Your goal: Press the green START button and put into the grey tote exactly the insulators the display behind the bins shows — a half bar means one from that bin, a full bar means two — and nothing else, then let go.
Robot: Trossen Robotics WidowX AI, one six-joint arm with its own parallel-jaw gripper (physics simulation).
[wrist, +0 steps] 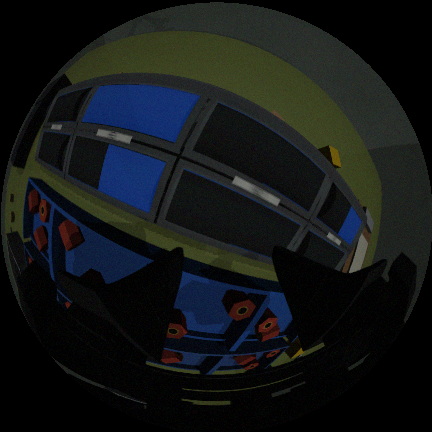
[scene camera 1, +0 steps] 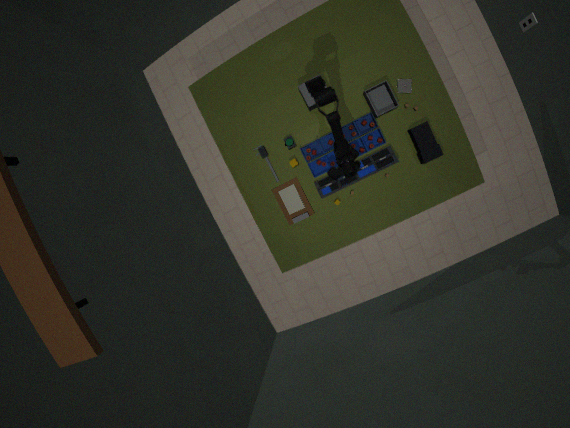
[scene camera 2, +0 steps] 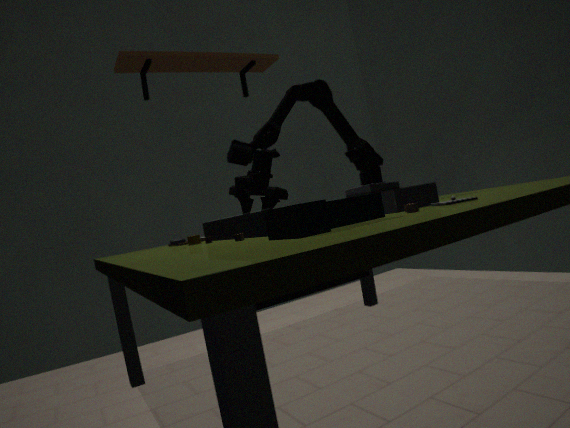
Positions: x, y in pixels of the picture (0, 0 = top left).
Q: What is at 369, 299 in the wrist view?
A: My gripper.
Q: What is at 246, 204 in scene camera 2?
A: My gripper.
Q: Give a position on a black box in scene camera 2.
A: At 297, 221
